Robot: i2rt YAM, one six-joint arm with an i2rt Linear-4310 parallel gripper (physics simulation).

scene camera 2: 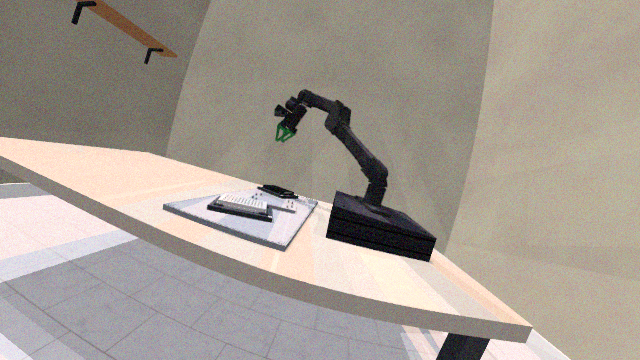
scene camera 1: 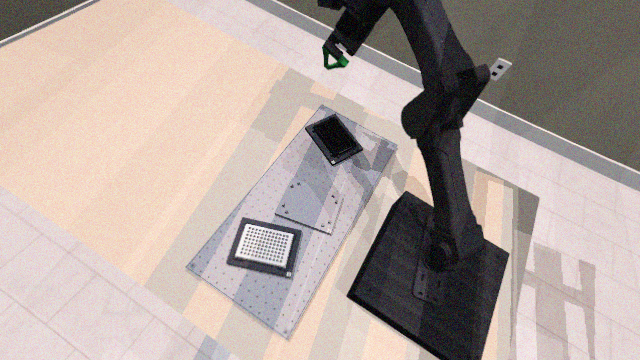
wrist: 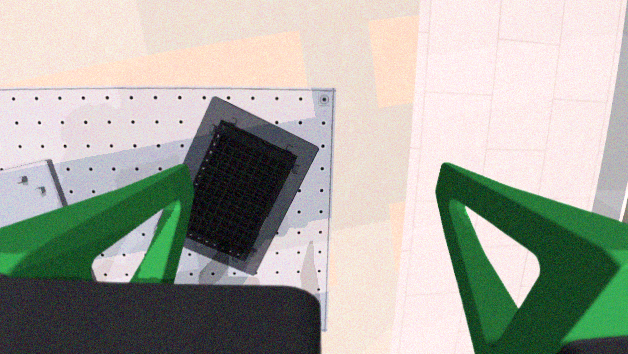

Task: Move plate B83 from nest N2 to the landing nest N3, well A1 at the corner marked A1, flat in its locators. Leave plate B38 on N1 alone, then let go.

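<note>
A black well plate point(scene camera 1: 336, 135) point(scene camera 2: 280, 190) point(wrist: 240, 195) sits in a dark nest point(wrist: 260, 129) at the far end of the perforated board. A white well plate point(scene camera 1: 265, 245) point(scene camera 2: 242, 201) sits in a dark nest point(scene camera 1: 295, 245) at the near end. An empty pale nest point(scene camera 1: 310, 207) point(wrist: 20, 200) with small locator pins lies between them. No plate or nest numbers are readable, so I cannot tell which plate is B83. My gripper point(scene camera 1: 336, 65) point(scene camera 2: 281, 141) point(wrist: 314, 177) is open and empty, high above the board's far end. In the wrist view its left fingertip overlaps the black plate's left edge.
The perforated board point(scene camera 1: 260, 300) point(scene camera 2: 295, 225) point(wrist: 110, 115) lies on the wooden table point(scene camera 1: 150, 100) point(scene camera 2: 375, 275). The arm's black base block point(scene camera 1: 390, 280) point(scene camera 2: 380, 230) stands beside it. A wall shelf point(scene camera 2: 130, 25) is at the upper left in scene camera 2.
</note>
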